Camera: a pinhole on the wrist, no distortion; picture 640 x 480 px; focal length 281.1 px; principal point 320.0 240.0 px. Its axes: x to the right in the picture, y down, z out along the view. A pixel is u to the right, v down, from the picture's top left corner.
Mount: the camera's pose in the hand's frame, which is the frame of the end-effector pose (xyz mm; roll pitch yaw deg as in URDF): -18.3 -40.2 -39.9 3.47 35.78 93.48
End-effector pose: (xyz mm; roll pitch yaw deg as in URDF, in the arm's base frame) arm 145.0 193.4 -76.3 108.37 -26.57 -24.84
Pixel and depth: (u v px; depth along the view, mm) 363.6 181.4 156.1
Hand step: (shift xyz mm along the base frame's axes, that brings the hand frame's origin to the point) -42.6 -79.2 48.5
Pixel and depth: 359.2 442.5 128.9
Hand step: -128.7 -18.2 -24.7
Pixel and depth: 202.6 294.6 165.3
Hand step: -71.5 -109.0 -57.5
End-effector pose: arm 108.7 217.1 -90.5 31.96 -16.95 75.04
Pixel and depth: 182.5 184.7 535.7
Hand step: 215.2 -94.4 505.4
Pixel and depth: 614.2 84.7 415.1
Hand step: -418.8 212.1 367.3
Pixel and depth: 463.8 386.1 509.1
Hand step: -362.9 -316.4 340.9
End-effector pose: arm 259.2 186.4 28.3 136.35 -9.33 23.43
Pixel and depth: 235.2 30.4 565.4
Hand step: 605.1 -240.8 -174.4
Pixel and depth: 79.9 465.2 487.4
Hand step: -122.9 -437.7 -570.8
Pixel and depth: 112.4 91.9 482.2
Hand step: 441.3 -188.6 -374.0
